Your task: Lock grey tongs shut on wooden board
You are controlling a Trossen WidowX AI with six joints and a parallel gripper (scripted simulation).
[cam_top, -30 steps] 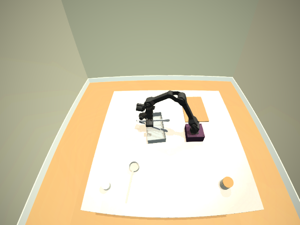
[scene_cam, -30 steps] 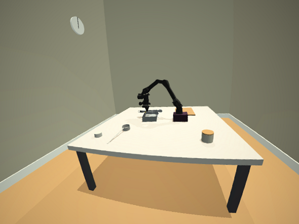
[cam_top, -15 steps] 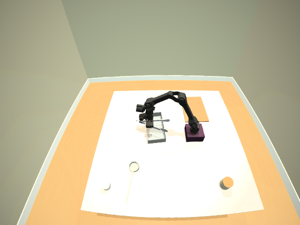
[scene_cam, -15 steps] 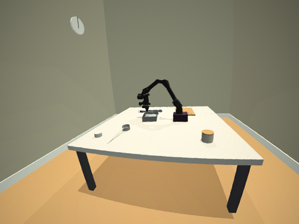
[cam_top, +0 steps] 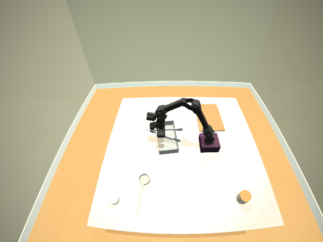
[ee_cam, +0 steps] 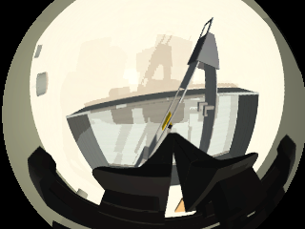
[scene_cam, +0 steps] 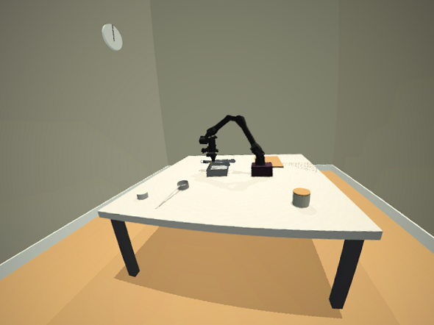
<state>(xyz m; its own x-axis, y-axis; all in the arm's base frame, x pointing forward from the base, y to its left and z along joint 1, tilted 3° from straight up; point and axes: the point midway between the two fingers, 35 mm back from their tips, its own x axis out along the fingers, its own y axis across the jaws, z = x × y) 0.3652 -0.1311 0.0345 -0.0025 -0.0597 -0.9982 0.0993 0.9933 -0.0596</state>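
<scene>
Right now my gripper tip is 40 mm past the grey roasting tin, 10 mm to the right of it and 40 mm above it. Also, from my gripper tip: white dish: 380 mm ahead, 490 mm to the left, 50 mm below; cork-lidded jar: 490 mm behind, 600 mm to the left, 30 mm below; wooden board: 480 mm behind, 190 mm to the right, 60 mm below.
</scene>
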